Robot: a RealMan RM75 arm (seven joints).
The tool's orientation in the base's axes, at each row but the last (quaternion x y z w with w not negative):
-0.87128, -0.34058, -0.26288, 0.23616
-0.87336, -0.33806, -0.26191, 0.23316
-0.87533, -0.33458, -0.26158, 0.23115
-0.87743, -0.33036, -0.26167, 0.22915
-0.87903, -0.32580, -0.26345, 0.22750
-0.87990, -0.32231, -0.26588, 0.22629
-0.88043, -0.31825, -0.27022, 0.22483
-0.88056, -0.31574, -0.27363, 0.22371
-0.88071, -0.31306, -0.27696, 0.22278
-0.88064, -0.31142, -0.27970, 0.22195
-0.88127, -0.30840, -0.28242, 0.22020
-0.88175, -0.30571, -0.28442, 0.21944
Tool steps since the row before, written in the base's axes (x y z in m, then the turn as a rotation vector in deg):
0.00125, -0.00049, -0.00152, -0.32, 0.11, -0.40
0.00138, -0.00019, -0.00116, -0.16, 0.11, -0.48
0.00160, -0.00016, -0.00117, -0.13, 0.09, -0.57
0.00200, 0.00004, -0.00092, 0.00, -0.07, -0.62
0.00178, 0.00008, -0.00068, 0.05, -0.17, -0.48
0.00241, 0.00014, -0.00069, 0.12, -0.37, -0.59
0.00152, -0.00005, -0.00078, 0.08, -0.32, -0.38
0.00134, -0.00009, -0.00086, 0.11, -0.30, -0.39
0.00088, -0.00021, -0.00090, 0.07, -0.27, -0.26
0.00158, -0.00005, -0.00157, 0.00, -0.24, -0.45
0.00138, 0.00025, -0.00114, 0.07, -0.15, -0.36
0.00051, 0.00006, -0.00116, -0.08, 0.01, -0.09
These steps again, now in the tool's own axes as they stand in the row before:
-0.00038, 0.00157, 0.00122, -0.40, -0.21, 0.27
0.00007, 0.00138, 0.00118, -0.35, -0.08, 0.38
0.00023, 0.00151, 0.00128, -0.39, -0.02, 0.44
0.00075, 0.00158, 0.00134, -0.41, 0.19, 0.43
0.00078, 0.00133, 0.00112, -0.34, 0.26, 0.28
0.00121, 0.00172, 0.00138, -0.45, 0.47, 0.27
0.00049, 0.00125, 0.00106, -0.32, 0.36, 0.13
0.00030, 0.00116, 0.00105, -0.30, 0.37, 0.16
-0.00008, 0.00094, 0.00086, -0.23, 0.29, 0.07
0.00001, 0.00144, 0.00170, -0.39, 0.27, 0.20
0.00028, 0.00099, 0.00149, -0.25, 0.23, 0.21
-0.00038, 0.00054, 0.00108, -0.11, -0.04, 0.04

